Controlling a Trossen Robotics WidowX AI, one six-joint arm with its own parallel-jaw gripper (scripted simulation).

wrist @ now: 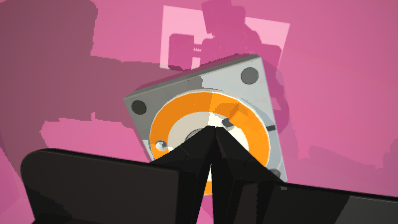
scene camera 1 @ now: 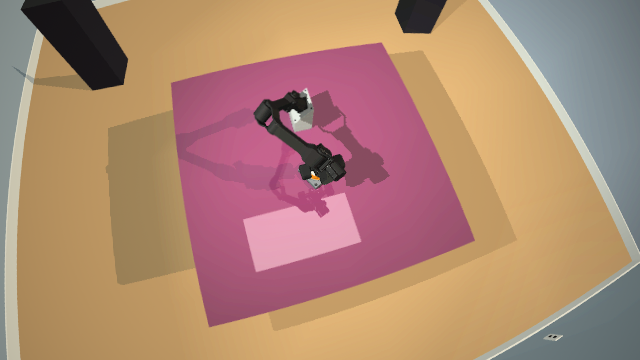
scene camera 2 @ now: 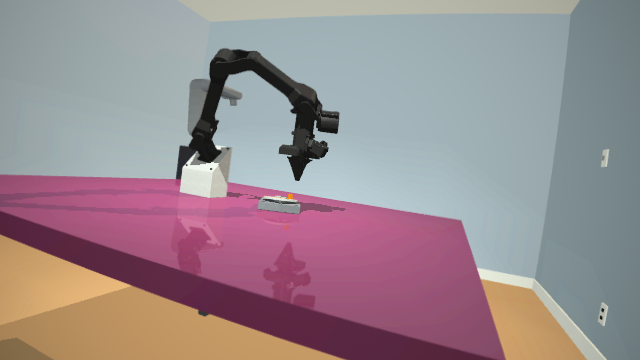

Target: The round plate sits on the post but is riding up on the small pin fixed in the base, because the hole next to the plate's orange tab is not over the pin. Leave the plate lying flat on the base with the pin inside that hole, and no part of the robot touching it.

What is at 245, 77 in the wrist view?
A base.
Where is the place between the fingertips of the gripper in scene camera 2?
297, 180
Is the gripper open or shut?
Shut.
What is the gripper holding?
Nothing.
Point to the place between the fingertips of the gripper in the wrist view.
At 214, 134
